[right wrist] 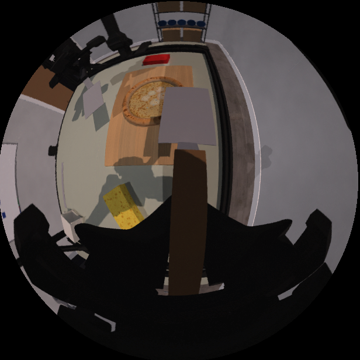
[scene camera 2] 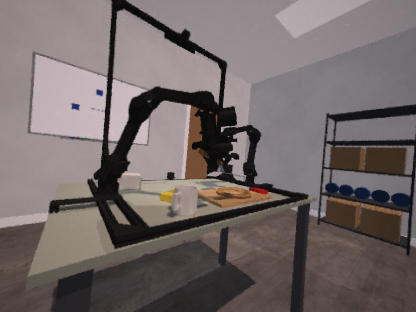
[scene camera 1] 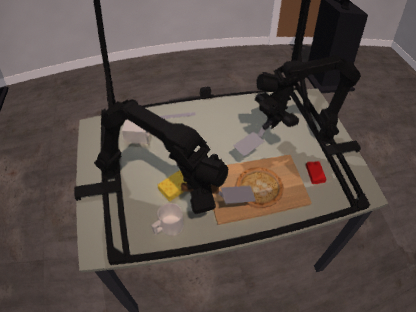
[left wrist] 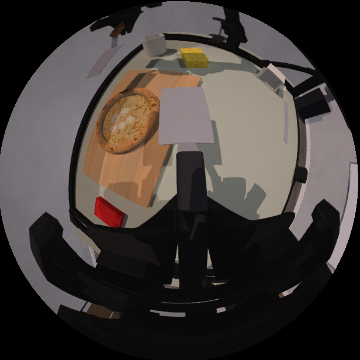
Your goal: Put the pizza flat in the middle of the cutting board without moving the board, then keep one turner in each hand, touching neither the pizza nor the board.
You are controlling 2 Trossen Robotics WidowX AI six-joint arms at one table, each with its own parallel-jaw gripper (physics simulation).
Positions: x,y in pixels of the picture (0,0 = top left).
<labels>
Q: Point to a cutting board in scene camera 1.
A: At 295,195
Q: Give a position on a cutting board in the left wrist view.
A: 133,174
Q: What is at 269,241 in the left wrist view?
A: My left gripper.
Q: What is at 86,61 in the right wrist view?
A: My left gripper.
</labels>
